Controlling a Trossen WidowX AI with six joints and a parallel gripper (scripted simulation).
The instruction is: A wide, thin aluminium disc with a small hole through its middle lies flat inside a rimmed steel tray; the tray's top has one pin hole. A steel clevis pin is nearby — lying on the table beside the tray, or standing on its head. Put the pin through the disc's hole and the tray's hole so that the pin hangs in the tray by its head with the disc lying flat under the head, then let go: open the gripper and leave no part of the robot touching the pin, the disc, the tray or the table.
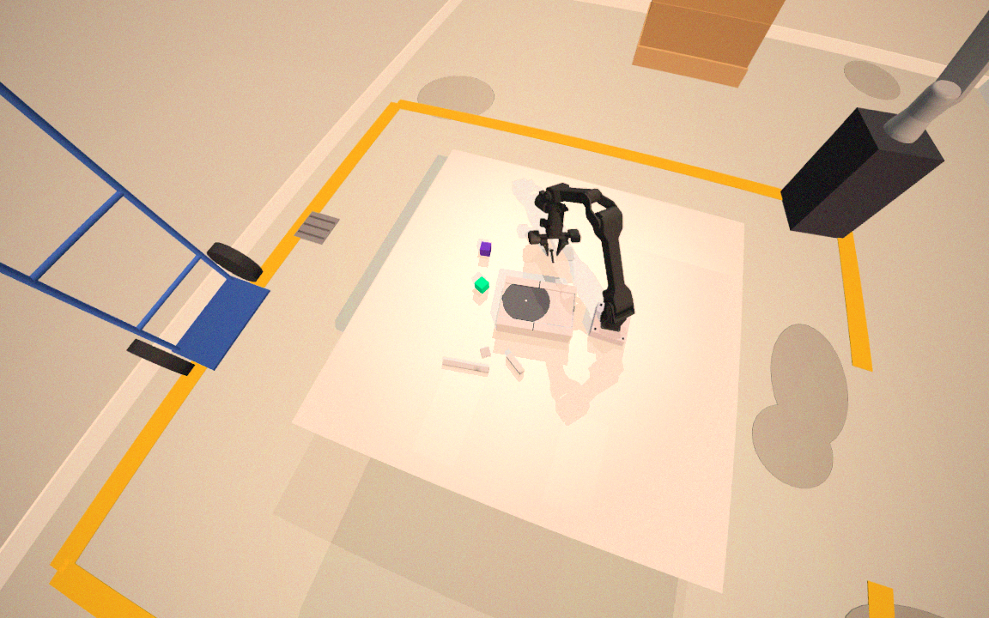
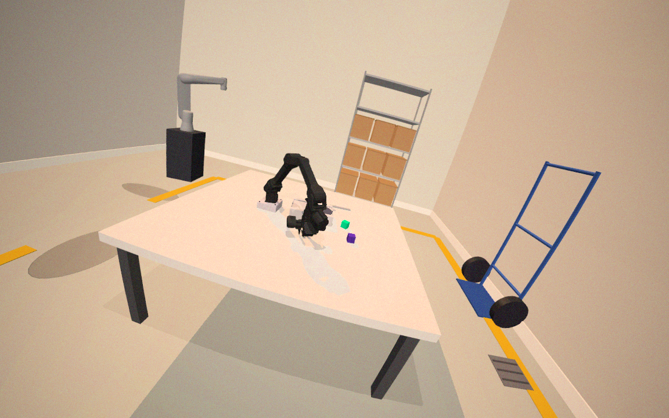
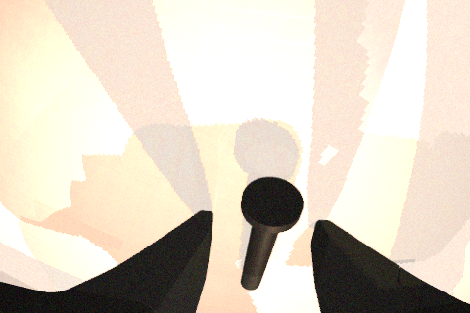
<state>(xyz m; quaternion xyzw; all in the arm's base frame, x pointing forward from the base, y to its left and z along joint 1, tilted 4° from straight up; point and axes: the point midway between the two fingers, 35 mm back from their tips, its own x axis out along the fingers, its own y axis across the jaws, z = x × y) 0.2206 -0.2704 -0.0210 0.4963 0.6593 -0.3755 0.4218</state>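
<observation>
Right now the aluminium disc is 24 cm to the left of my gripper tip, 7 cm ahead of it and 5 cm above it. Also, from my gripper tip: pale rimmed tray 25 cm to the left, 4 cm above, 3 cm ahead; then purple cube 25 cm ahead, 3 cm to the left, 2 cm above; then clevis pin 1 cm to the left.
</observation>
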